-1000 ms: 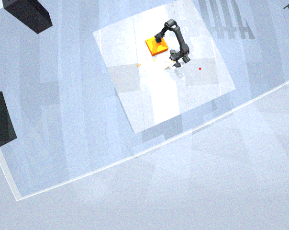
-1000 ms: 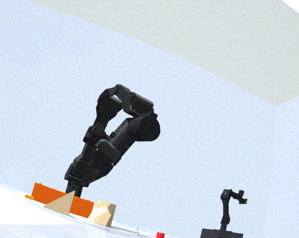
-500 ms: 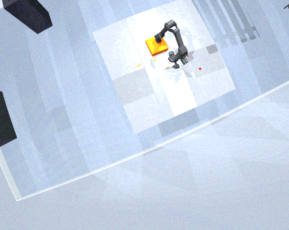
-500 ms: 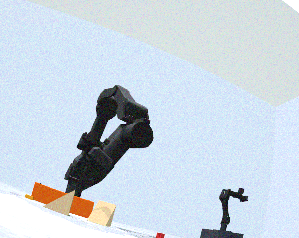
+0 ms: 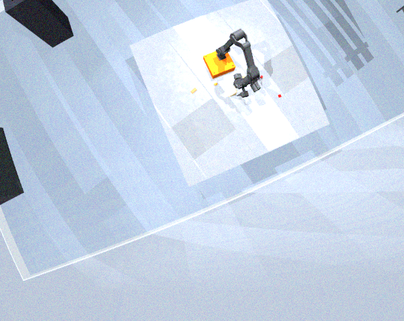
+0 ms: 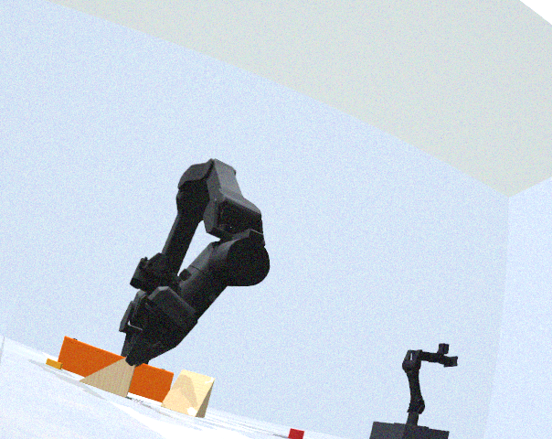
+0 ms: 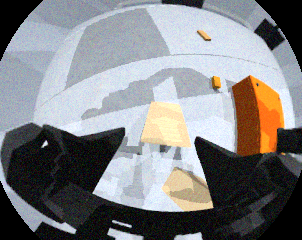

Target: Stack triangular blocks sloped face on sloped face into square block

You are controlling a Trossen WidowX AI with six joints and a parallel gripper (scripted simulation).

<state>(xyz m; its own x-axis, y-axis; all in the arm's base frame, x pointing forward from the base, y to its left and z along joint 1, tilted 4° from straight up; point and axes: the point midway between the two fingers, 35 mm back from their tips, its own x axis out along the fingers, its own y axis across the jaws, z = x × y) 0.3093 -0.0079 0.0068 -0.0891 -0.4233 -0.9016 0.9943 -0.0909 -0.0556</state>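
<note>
Right now my gripper tip is 30 mm above the boxy block, 10 mm to the left of it and 10 mm past it.
</note>
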